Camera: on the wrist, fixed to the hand. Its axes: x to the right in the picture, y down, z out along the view.
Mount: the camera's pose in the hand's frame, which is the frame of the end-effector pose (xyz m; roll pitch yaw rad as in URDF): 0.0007 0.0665 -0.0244 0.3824 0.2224 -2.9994
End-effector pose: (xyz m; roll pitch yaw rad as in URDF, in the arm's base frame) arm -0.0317 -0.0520 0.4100 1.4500 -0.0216 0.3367
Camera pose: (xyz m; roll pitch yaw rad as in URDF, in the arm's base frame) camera -0.0430 -0.0218 0.4731 -1.1051 0.1857 -3.0122
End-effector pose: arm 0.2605 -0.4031 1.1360 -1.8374 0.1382 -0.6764
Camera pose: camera 0.2291 -0.4306 1.0787 2.1602 -0.3285 2.6526
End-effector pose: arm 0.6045 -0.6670 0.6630 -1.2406 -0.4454 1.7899
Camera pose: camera 0.5992 -0.6363 0.5994 1.7171 0.3710 -1.0763
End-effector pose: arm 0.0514 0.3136 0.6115 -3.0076 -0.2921 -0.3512
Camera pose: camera 0.0241 0.2499 0.6264 -2.9277 0.0510 2.6825
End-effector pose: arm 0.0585 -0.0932 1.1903 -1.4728 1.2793 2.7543
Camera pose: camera 0.1258 -0.1015 1.1699 0.9231 -1.2804 0.5634
